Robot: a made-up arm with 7 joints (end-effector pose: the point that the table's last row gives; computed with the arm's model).
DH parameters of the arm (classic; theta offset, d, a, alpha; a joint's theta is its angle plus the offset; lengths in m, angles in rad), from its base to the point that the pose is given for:
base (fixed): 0 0 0 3.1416
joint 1: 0 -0.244 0 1.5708
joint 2: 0 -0.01 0 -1.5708
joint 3: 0 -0.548 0 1.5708
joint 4: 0 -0.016 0 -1.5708
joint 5: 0 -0.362 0 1.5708
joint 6: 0 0 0 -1.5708
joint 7: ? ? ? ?
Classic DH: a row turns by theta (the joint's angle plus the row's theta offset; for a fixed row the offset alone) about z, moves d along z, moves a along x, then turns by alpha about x.
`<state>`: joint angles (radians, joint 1 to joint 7).
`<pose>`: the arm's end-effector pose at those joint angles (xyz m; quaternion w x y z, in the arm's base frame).
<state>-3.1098 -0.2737 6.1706 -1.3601 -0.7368 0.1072 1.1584</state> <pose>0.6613 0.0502 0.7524 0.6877 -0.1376 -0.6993 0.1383</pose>
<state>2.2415 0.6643 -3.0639 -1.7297 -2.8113 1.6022 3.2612</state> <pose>-0.3471 -0.3259 0.3168 0.4598 0.3224 0.3062 -0.7687</pose>
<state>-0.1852 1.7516 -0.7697 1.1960 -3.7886 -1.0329 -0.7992</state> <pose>0.4777 0.4437 -0.1394 0.6365 0.2456 0.6327 -0.3663</pose>
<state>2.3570 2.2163 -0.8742 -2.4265 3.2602 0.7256 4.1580</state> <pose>-0.2686 0.0056 0.2898 0.1035 -0.5204 -0.7425 0.4089</pose>
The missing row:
joint 7: 0 -0.154 0 0
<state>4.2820 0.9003 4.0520 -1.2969 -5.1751 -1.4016 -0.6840</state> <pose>0.1272 0.6647 0.4950 0.5673 -0.5173 -0.5660 0.3004</pose>
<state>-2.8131 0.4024 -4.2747 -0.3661 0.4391 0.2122 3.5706</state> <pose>-0.4650 0.0064 1.1829 0.2145 0.0035 0.9762 0.0324</pose>
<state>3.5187 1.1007 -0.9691 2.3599 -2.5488 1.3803 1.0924</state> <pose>-0.4817 -0.1634 0.2729 0.3440 -0.7711 -0.1642 -0.5100</pose>
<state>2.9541 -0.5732 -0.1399 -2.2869 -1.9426 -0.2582 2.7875</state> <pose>0.4138 0.1978 0.2237 0.8083 0.0998 -0.2228 0.5358</pose>
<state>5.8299 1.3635 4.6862 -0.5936 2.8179 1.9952 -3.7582</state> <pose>0.7720 0.0584 0.3260 0.7255 -0.5168 -0.0067 -0.4545</pose>
